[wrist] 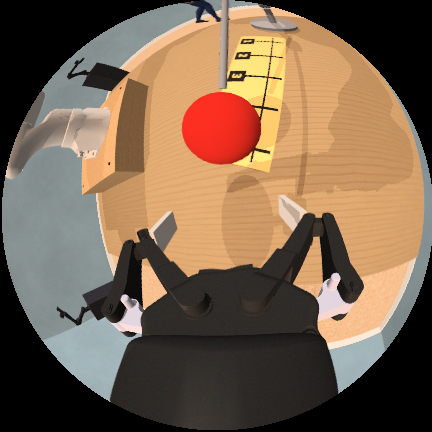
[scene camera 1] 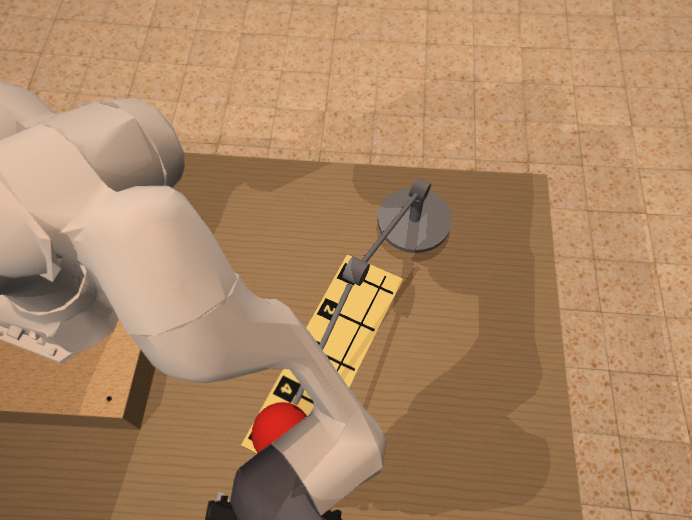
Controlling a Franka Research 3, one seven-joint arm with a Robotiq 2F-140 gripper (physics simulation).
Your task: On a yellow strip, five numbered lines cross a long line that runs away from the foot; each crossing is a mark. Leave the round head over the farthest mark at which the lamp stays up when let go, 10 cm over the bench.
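The lamp's grey round foot (scene camera 1: 391, 224) (wrist: 274, 25) stands on the bench. Its jointed grey arm (scene camera 1: 334, 317) (wrist: 224, 45) reaches out above the yellow strip (scene camera 1: 342, 341) (wrist: 274, 130). The round red head (scene camera 1: 278, 426) (wrist: 221, 127) hangs at the arm's far end. It overlaps the strip's far part, by lines 4 and 5, in both views; its exact height and the mark below it cannot be told. In the wrist view my gripper (wrist: 225, 212) is open and empty, its fingers apart from the head. In the scene view my arm hides the fingertips and part of the head.
A wooden block (scene camera 1: 111, 385) (wrist: 131, 130) stands on the bench (scene camera 1: 492, 391) (wrist: 350, 225), left of the strip. My robot arm (scene camera 1: 167, 279) crosses above part of the strip in the scene view. The bench's right edge runs beyond the foot, with tiled floor (scene camera 1: 626, 279) past it.
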